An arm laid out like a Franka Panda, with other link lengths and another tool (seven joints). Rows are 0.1 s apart.
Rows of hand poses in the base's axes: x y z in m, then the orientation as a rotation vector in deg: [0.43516, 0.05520, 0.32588, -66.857, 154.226, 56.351]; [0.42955, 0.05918, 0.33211, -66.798, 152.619, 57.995]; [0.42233, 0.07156, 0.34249, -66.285, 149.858, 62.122]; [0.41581, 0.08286, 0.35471, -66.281, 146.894, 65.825]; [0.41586, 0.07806, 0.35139, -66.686, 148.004, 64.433]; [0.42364, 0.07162, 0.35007, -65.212, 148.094, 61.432]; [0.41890, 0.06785, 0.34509, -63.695, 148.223, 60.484]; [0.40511, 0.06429, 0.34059, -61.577, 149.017, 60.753]
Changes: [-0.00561, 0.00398, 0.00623, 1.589, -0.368, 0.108]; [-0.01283, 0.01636, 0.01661, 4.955, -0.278, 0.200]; [-0.01935, 0.02766, 0.02883, 8.155, -0.393, 0.632]; [-0.01930, 0.02286, 0.02551, 6.887, -0.320, 0.741]; [-0.01152, 0.01642, 0.02419, 5.796, -2.084, -0.653]; [-0.01626, 0.01265, 0.01921, 5.556, -2.669, -1.821]; [-0.03005, 0.00909, 0.01471, 5.574, -2.134, -3.235]
